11 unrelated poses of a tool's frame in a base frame.
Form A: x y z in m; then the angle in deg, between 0 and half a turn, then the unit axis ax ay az.
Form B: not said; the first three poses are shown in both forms.
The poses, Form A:
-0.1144 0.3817 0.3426 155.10 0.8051 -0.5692 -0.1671
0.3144 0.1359 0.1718 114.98 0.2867 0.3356 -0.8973
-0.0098 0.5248 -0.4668 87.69 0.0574 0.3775 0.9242
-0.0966 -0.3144 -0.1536 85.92 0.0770 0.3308 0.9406
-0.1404 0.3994 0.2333 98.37 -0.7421 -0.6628 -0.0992
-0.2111 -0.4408 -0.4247 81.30 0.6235 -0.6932 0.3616
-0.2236 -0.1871 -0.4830 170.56 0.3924 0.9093 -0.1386
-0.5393 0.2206 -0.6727 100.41 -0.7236 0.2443 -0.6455
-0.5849 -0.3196 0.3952 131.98 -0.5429 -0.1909 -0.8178
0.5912 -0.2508 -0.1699 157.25 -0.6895 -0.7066 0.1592
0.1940 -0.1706 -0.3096 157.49 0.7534 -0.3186 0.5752
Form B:
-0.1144 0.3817 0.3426 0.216 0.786 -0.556 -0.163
0.3144 0.1359 0.1718 0.537 0.242 0.283 -0.757
-0.0098 0.5248 -0.4668 0.721 0.040 0.262 0.640
-0.0966 -0.3144 -0.1536 0.732 0.052 0.225 0.641
-0.1404 0.3994 0.2333 0.654 -0.562 -0.502 -0.075
-0.2111 -0.4408 -0.4247 0.759 0.406 -0.452 0.236
-0.2236 -0.1871 -0.4830 0.082 0.391 0.906 -0.138
-0.5393 0.2206 -0.6727 0.640 -0.556 0.188 -0.496
-0.5849 -0.3196 0.3952 0.407 -0.496 -0.174 -0.747
0.5912 -0.2508 -0.1699 0.197 -0.676 -0.693 0.156
0.1940 -0.1706 -0.3096 0.195 0.739 -0.312 0.564

